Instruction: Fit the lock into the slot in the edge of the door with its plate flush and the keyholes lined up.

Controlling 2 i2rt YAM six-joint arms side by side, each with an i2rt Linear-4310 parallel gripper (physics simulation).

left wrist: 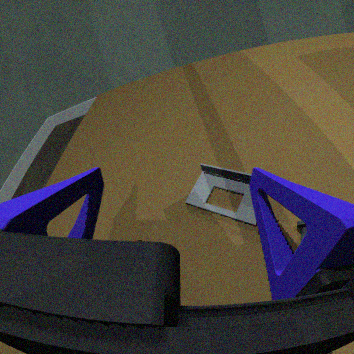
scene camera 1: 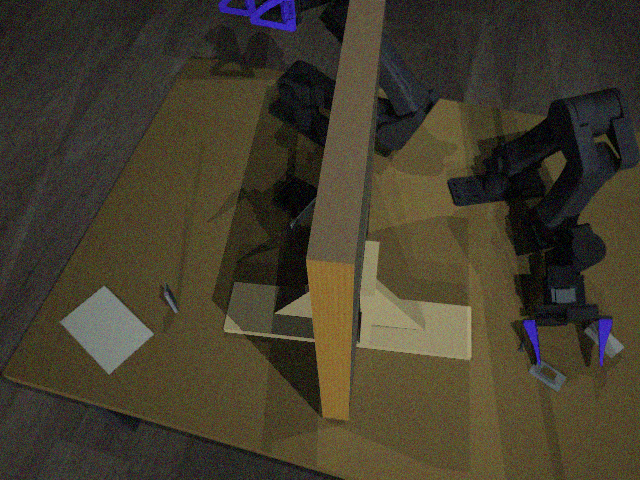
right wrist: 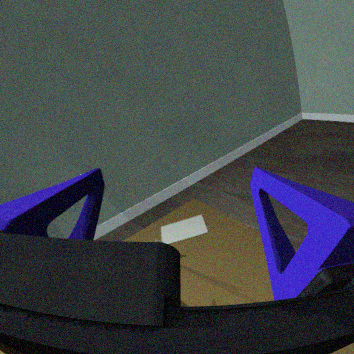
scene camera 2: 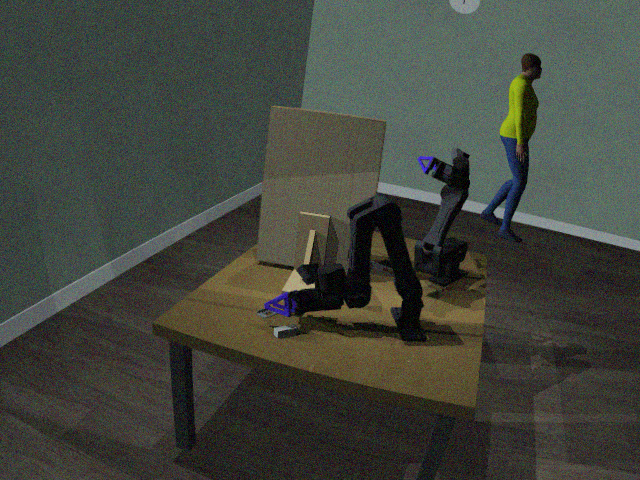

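Note:
The door stands upright on the table; the slot in its edge cannot be made out. A dark boxy piece with a grey strip, perhaps the lock, shows partly behind the door in scene camera 1. My left gripper is open and empty, low over the table. A grey bracket with a rectangular hole lies beside its fingertips, near the right finger in the left wrist view. My right gripper is open and empty, raised away from the table surface.
A cream stand supports the door. A small pale block lies near the left gripper. A white square and a thin grey piece lie on the table beyond the door. A person stands behind the table.

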